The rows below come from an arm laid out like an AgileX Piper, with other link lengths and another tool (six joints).
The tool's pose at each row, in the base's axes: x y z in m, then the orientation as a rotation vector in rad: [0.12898 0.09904 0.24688 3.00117 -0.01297 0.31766]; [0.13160 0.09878 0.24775 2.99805 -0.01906 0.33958]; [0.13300 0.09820 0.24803 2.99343 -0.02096 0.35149]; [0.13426 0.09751 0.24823 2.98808 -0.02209 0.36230]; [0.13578 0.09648 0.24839 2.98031 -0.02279 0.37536]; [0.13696 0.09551 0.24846 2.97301 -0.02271 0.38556]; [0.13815 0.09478 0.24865 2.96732 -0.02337 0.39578]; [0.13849 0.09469 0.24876 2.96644 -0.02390 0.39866]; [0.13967 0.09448 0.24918 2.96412 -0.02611 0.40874]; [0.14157 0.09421 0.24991 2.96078 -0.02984 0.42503]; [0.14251 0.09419 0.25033 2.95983 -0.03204 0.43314]
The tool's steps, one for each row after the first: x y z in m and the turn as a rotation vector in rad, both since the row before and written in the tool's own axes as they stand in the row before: [0.00274 0.00031 -0.00027 -0.00114 0.01436 0.00483]; [0.00143 0.00057 0.00011 -0.00334 0.00811 0.00141]; [0.00127 0.00067 0.00018 -0.00409 0.00750 0.00077]; [0.00151 0.00100 0.00034 -0.00613 0.00922 0.00037]; [0.00116 0.00093 0.00036 -0.00591 0.00737 -0.00026]; [0.00120 0.00071 0.00022 -0.00434 0.00722 0.00043]; [0.00036 0.00009 0.00000 -0.00053 0.00195 0.00043]; [0.00125 0.00023 -0.00006 -0.00112 0.00674 0.00185]; [0.00203 0.00030 -0.00015 -0.00135 0.01085 0.00316]; [0.00102 0.00004 -0.00013 0.00003 0.00531 0.00189]
